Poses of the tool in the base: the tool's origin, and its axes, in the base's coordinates. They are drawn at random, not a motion.
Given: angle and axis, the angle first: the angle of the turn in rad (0 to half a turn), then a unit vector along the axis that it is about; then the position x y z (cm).
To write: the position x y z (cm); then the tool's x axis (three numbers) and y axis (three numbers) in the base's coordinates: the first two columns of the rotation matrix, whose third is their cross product. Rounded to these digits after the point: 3 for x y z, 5 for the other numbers.
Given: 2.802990 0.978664 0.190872 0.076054 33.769 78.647 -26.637
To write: 33.769 78.647 -26.637 0.91796 0.38826 0.08123 0.33773 -0.87242 0.35329
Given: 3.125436 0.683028 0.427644 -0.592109 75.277 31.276 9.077
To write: 75.277 31.276 9.077 -0.06688 0.57458 -0.81571 0.59371 -0.63413 -0.49536
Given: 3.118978 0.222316 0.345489 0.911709 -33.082 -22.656 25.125
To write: -33.082 -22.656 25.125 -0.90091 0.17421 0.39751 0.13298 -0.76105 0.63492
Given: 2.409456 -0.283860 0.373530 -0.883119 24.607 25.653 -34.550
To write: 24.607 25.653 -34.550 -0.60324 -0.77522 0.18744 0.40544 -0.50045 -0.76496
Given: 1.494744 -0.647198 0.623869 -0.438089 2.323 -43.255 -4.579
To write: 2.323 -43.255 -4.579 0.46302 -0.80991 -0.36008 0.06373 0.43562 -0.89787
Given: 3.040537 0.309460 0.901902 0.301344 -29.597 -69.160 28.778
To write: -29.597 -69.160 28.778 -0.80386 0.58718 0.09504 0.52638 0.62780 0.57340
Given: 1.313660 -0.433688 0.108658 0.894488 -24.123 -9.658 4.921
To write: -24.123 -9.658 4.921 0.39456 0.82994 -0.39436 -0.90022 0.26312 -0.34695
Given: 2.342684 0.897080 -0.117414 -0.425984 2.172 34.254 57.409
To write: 2.172 34.254 57.409 0.66857 -0.48405 -0.56454 0.12646 -0.67409 0.72775
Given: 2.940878 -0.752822 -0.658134 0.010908 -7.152 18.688 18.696
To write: -7.152 18.688 18.696 0.14218 0.98314 0.11495 0.97879 -0.12234 -0.16430
